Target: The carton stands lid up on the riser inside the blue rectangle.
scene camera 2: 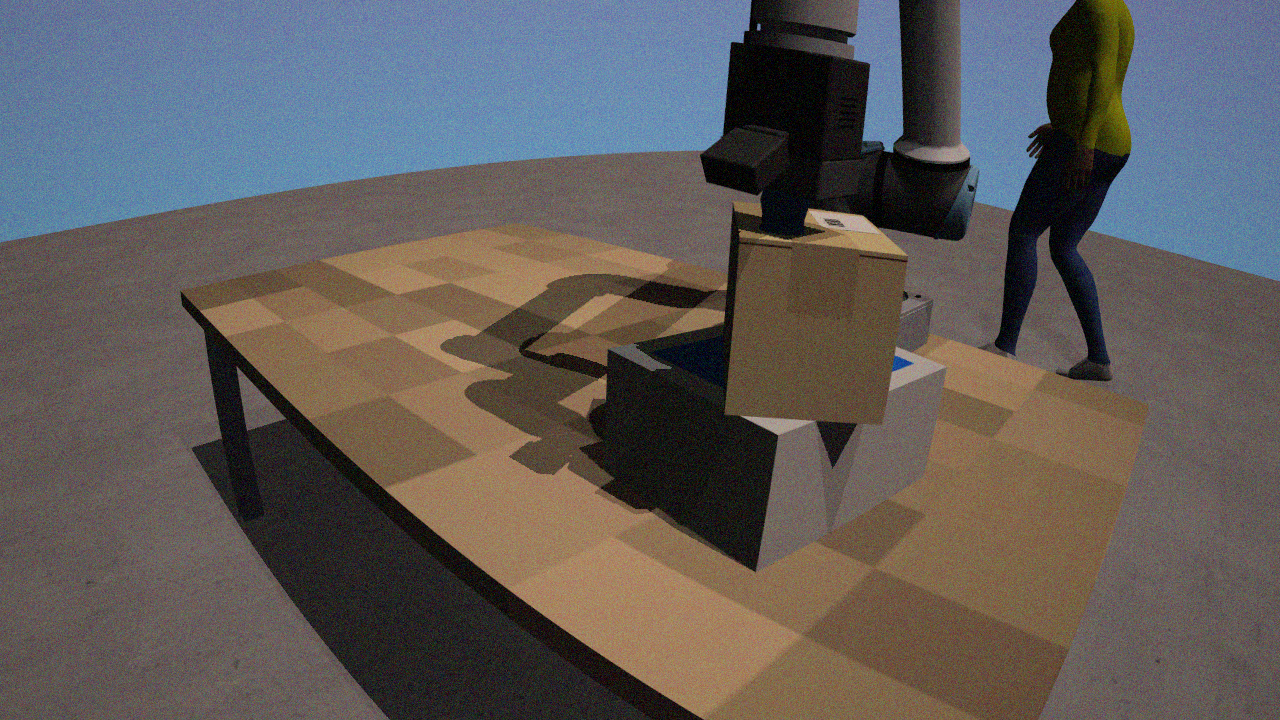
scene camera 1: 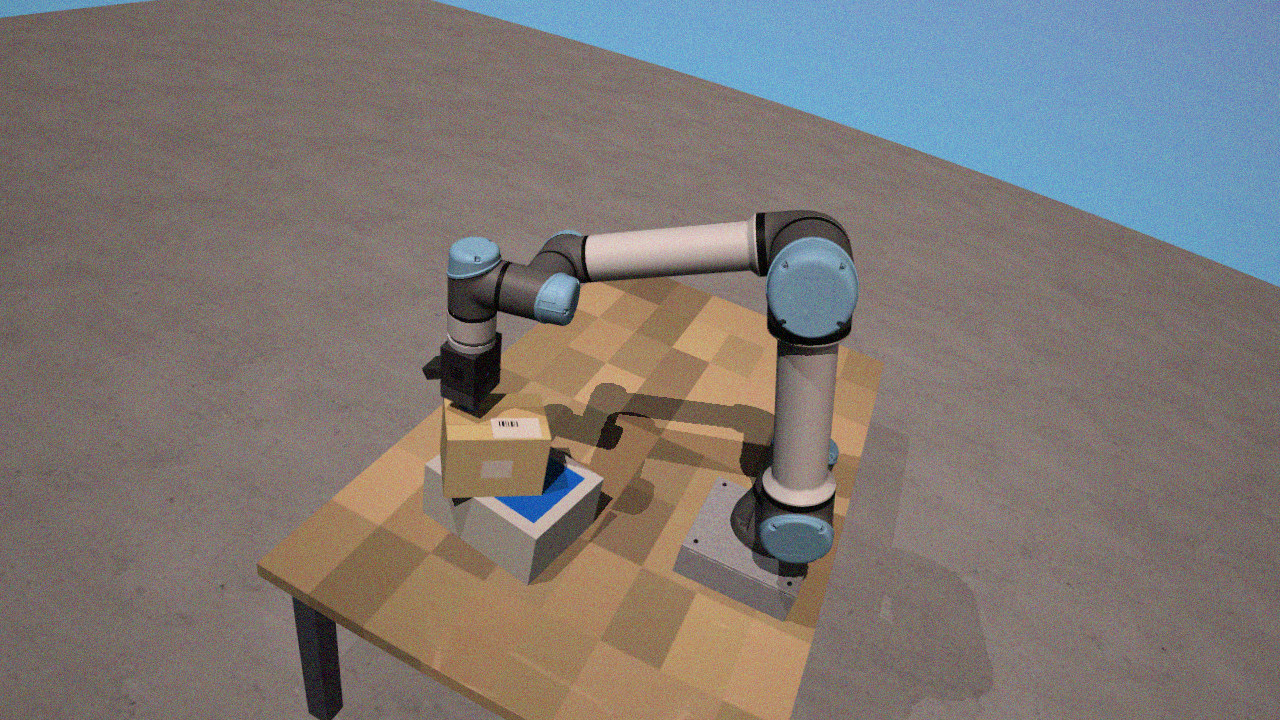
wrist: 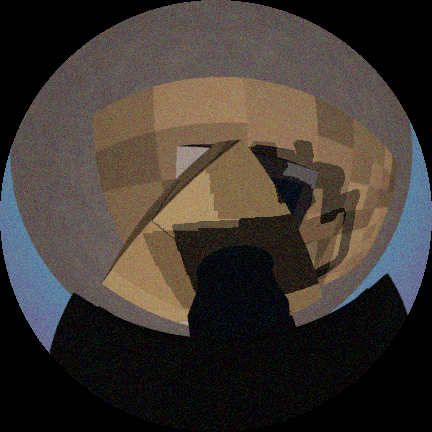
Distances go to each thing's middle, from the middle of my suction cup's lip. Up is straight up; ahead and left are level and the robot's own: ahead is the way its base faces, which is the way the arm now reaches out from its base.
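Cardboard carton (scene camera 2: 811, 322): my suction cup 5 cm past it, 8 cm above it. Grey riser (scene camera 2: 759, 489): 9 cm behind my suction cup, 3 cm to the right of it, 20 cm below it. Going by their middles, cardboard carton nearest to my suction cup of the things named here.
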